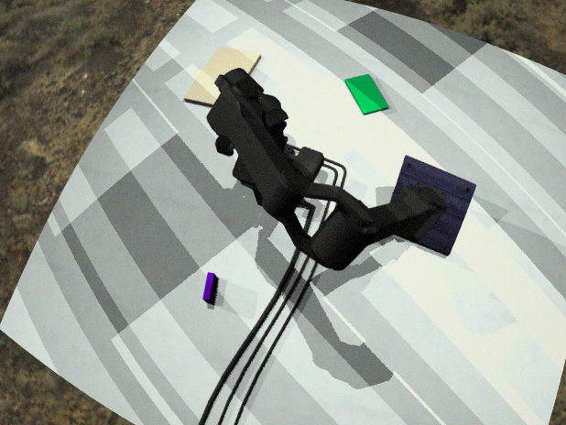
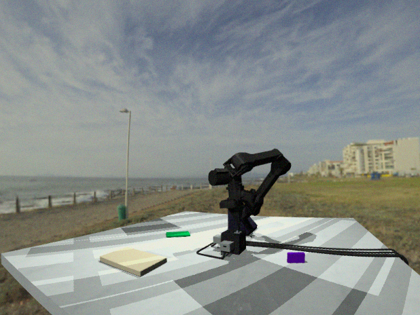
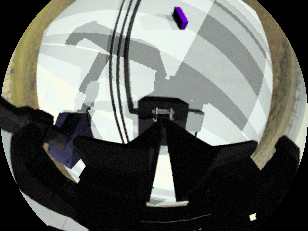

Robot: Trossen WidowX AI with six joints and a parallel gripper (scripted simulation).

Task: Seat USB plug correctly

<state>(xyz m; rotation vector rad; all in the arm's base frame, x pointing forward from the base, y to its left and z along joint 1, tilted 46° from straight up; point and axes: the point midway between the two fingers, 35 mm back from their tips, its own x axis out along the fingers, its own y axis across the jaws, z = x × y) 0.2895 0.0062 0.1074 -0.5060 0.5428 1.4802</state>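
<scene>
Right now the USB plug is 2 cm below my gripper tip. From my gripper tip the other things lie so: green card (8 cm behind, 35 cm to the right, 11 cm below); purple block (4 cm ahead, 22 cm to the left, 10 cm below); tan slab (29 cm ahead, 28 cm to the right, 10 cm below).
</scene>
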